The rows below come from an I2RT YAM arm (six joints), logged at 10 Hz.
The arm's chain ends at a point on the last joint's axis. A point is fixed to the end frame.
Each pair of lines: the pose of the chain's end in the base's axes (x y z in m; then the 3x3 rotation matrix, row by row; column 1 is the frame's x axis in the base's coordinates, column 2 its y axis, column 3 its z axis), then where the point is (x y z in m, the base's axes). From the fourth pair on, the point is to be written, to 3 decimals.
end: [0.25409 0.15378 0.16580], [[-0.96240 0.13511 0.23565], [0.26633 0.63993 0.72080], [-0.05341 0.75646 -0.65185]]
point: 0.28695 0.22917 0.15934
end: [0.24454 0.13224 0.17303], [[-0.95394 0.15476 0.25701], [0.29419 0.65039 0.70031], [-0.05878 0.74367 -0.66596]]
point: 0.27966 0.20646 0.16508
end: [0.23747 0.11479 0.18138], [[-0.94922 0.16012 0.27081], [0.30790 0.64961 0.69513], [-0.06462 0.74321 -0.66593]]
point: 0.27371 0.18848 0.17348
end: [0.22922 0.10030 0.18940], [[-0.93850 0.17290 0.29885], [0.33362 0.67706 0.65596], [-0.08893 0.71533 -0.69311]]
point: 0.268 0.172 0.179
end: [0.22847 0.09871 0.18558], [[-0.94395 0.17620 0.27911], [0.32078 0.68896 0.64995], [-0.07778 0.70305 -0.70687]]
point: 0.266 0.171 0.173
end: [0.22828 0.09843 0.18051], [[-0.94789 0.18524 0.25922], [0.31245 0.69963 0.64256], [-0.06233 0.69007 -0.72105]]
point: 0.265 0.171 0.166
